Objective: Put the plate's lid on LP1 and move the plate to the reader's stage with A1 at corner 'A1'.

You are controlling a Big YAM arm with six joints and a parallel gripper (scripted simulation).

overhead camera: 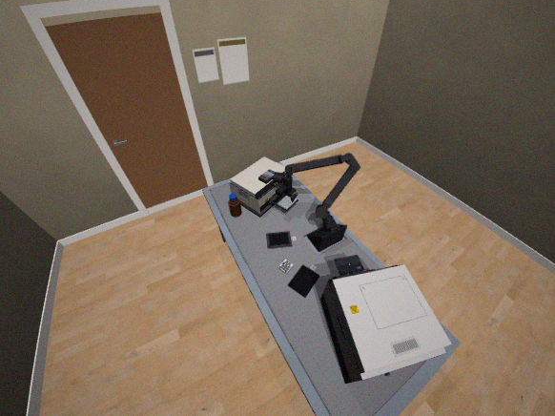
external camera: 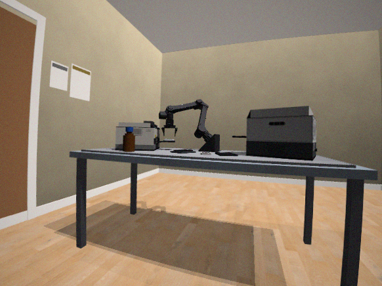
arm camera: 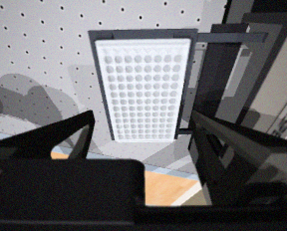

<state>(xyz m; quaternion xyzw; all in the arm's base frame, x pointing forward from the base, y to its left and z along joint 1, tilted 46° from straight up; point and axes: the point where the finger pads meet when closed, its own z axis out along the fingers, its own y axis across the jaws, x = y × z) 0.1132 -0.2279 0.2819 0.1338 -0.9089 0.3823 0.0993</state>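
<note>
The well plate is 4 cm below my hand. From my hand the other things lie so: brown capped bottle 35 cm ahead, 18 cm to the right, 1 cm below; grey-blue LP1 pad 20 cm to the left, 20 cm ahead, 12 cm below; dark see-through lid 20 cm to the left, 20 cm ahead, 11 cm below.
</note>
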